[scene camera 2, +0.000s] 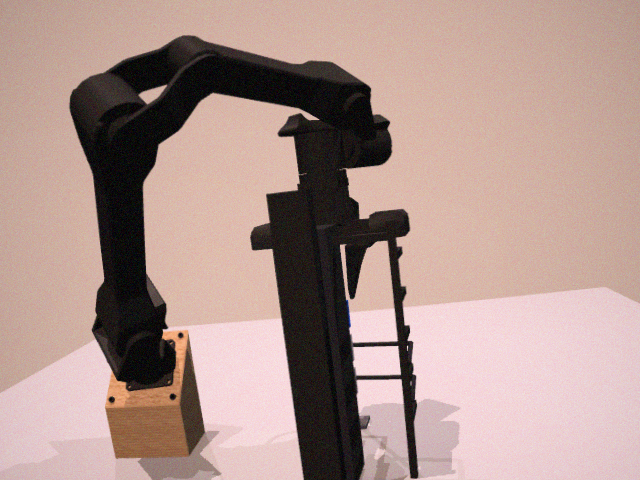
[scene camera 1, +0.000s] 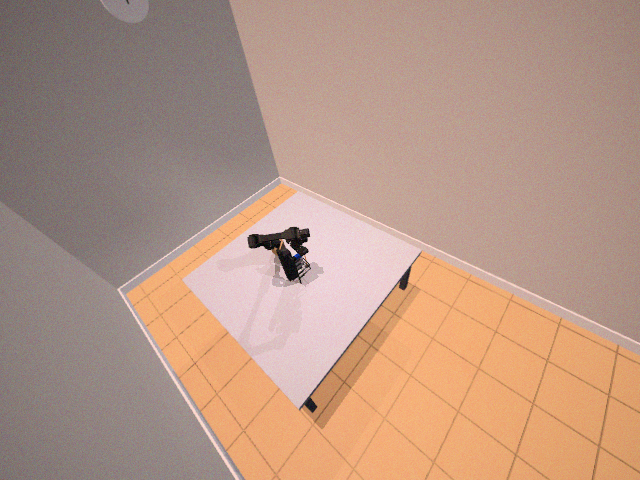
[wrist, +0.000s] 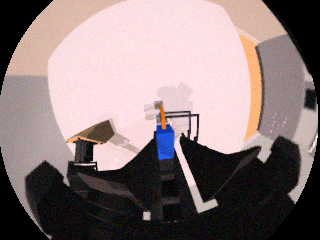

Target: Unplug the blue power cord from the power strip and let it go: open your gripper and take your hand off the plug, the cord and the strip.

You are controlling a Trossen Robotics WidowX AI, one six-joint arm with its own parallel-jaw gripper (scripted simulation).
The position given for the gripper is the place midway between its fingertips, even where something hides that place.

In view: the gripper (scene camera 2: 338, 299).
The gripper shows as well in the wrist view (wrist: 167, 140).
